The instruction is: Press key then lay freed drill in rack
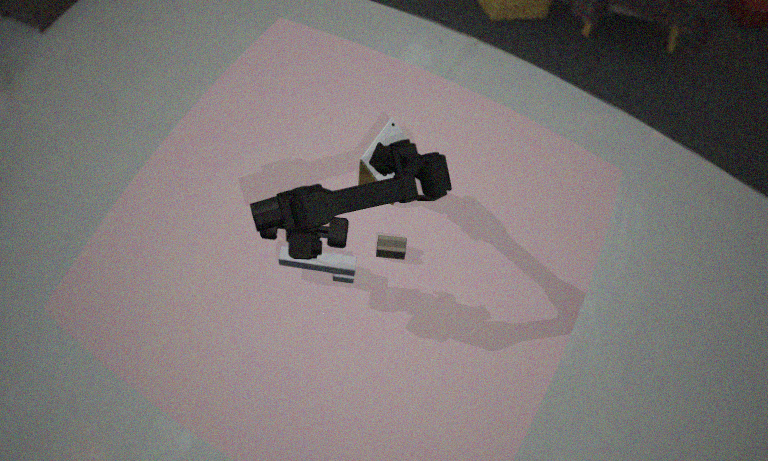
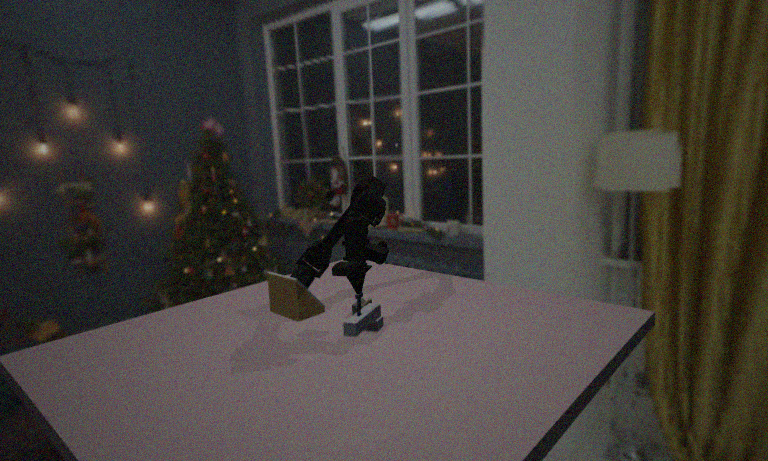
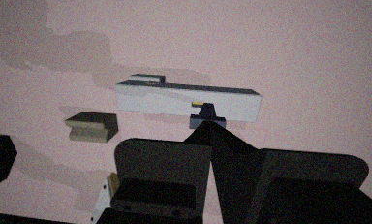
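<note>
My gripper tip is 30 mm above the key. The rest, counted from my gripper tip: drill: 20 mm behind, 50 mm to the left, 80 mm below; then grey holder block: 10 mm behind, 30 mm to the left, 90 mm below.
</note>
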